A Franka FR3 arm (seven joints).
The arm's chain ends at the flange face. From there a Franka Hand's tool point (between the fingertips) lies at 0.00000 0.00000 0.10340 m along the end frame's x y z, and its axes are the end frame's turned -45 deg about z.
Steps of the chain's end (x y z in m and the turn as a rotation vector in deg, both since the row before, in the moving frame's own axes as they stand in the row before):
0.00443, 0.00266, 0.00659, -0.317, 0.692, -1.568
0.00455, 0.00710, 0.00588, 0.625, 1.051, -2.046
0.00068, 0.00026, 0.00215, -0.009, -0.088, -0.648
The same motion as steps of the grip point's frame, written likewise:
0.00175, 0.00629, 0.00658, -0.713, 0.265, -1.568
0.00034, 0.00874, 0.00586, -0.301, 1.185, -2.046
0.00017, 0.00056, 0.00215, 0.056, -0.069, -0.648

